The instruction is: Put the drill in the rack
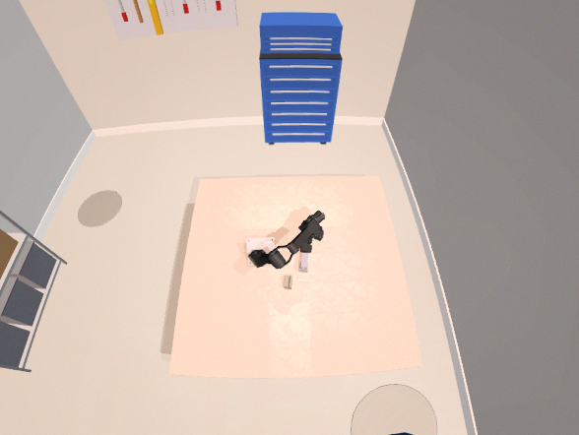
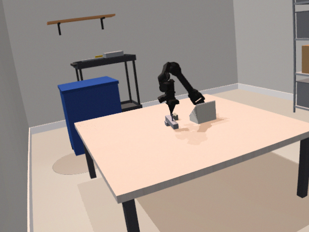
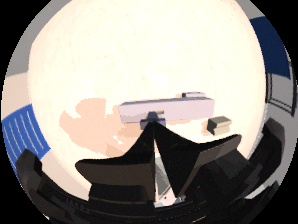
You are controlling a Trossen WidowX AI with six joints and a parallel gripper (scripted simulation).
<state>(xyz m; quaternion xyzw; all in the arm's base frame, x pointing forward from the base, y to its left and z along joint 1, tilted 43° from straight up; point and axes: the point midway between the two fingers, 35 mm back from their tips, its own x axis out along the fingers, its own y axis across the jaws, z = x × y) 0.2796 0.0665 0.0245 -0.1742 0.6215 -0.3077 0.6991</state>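
My gripper tip is now 30 mm above the dark key. The rest, counted from my gripper tip: yellow drill (70 mm below, 60 mm to the right, 20 mm behind).
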